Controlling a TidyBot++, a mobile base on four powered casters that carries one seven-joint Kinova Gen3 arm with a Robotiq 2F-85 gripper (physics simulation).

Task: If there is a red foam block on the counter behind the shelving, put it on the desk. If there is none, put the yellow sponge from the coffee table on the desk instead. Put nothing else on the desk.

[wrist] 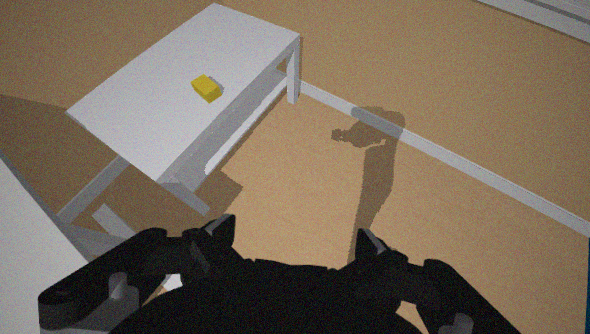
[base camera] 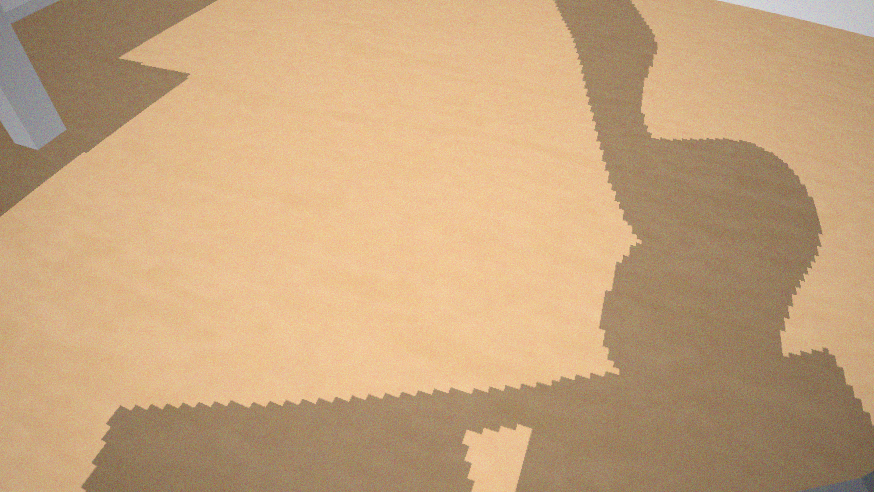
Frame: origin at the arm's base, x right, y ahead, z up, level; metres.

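Seen in the pictures: gripper, between the fingertips: [wrist: 295,235].
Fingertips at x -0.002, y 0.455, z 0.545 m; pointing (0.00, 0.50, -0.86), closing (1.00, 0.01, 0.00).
Offsets run from my fingertips to a thing's top centre. "*": to the spot under its first point. Level surfaces: height alone.
A yellow sponge {dx -0.407, dy +0.581, dz -0.447 m} [wrist: 206,88] lies on a white table {dz -0.492 m} [wrist: 150,95] in the upper left of the wrist view, nearer the table's right long edge. My gripper [wrist: 295,235] is open, with bare floor showing between its fingertips. It is apart from the sponge, which lies beyond the left finger. A red foam block, the counter and the shelving do not show in either view. I cannot tell whether the desk shows.
Another white surface {dz -0.222 m} [wrist: 30,240] shows at the wrist view's left edge. A white baseboard [wrist: 450,159] runs along the wall on the right. In the base view, a grey-white furniture leg {* dx -0.455, dy +0.224, dz -0.874 m} [base camera: 33,91] stands at upper left. The arm's shadow falls on the floor.
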